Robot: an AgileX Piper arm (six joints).
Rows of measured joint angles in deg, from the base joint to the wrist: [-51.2, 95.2, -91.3, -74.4, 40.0, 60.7]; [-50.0, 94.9, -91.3, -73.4, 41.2, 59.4]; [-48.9, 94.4, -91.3, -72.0, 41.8, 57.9]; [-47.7, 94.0, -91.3, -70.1, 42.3, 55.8]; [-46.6, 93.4, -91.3, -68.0, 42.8, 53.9]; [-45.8, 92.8, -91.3, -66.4, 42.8, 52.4]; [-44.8, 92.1, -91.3, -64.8, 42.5, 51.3]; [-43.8, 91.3, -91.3, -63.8, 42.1, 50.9]
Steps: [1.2, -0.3, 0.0, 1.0, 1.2, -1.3]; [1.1, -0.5, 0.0, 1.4, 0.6, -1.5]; [1.2, -0.4, 0.0, 1.9, 0.5, -2.1]; [1.1, -0.6, 0.0, 2.1, 0.5, -1.9]; [0.8, -0.6, 0.0, 1.6, 0.0, -1.5]; [1.0, -0.7, 0.0, 1.6, -0.3, -1.1]; [1.0, -0.8, 0.0, 1.0, -0.4, -0.4]
